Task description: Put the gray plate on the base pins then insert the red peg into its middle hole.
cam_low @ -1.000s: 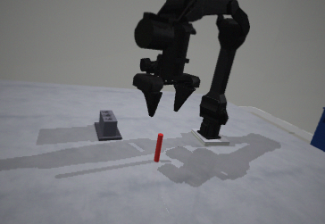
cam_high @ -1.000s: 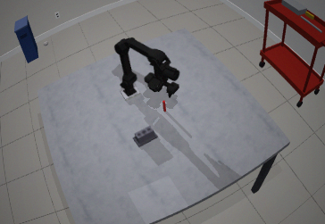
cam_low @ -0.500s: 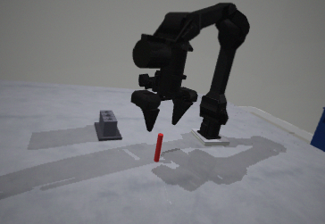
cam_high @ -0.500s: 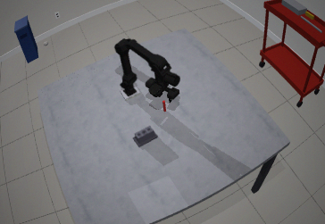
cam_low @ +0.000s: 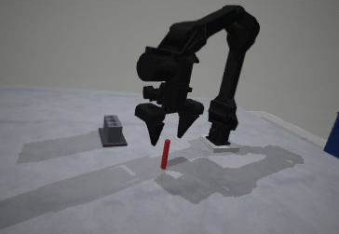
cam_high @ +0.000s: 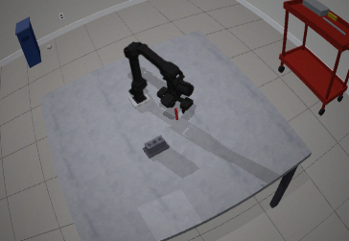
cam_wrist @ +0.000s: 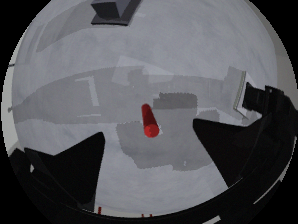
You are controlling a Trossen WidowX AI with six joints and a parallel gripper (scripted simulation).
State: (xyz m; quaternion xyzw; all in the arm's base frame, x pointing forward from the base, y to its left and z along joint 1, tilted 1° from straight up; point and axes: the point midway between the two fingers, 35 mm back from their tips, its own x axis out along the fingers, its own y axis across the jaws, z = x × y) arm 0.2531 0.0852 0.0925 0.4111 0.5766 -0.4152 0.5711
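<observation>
My gripper tip is 4 cm above the red peg. Also, from my gripper tip: gray plate: 9 cm ahead, 19 cm to the right, 3 cm below.
</observation>
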